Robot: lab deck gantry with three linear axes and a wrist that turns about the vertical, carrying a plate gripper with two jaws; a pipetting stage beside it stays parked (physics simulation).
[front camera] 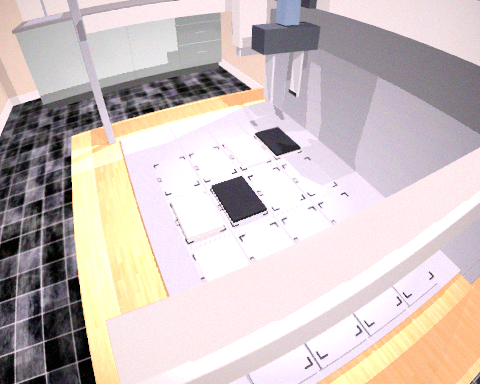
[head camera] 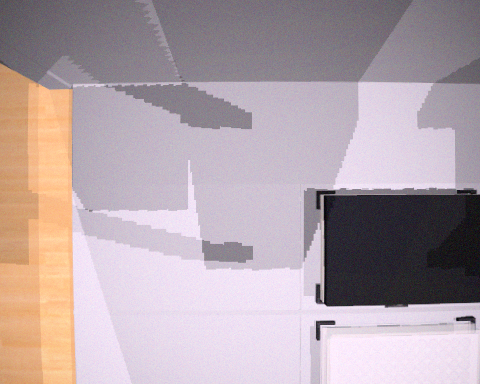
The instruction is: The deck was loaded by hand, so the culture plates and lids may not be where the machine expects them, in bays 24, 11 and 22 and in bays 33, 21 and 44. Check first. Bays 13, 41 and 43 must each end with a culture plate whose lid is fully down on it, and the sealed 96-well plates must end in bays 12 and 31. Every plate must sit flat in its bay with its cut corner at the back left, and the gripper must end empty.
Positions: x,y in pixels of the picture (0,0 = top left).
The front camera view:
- my gripper: 281,96
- black lid: 279,143
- black lid: 239,200
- grey wall: 392,108
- bay 23: 261,240
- bay 32: 278,190
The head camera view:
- black lid: 379,250
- grey wall: 81,49
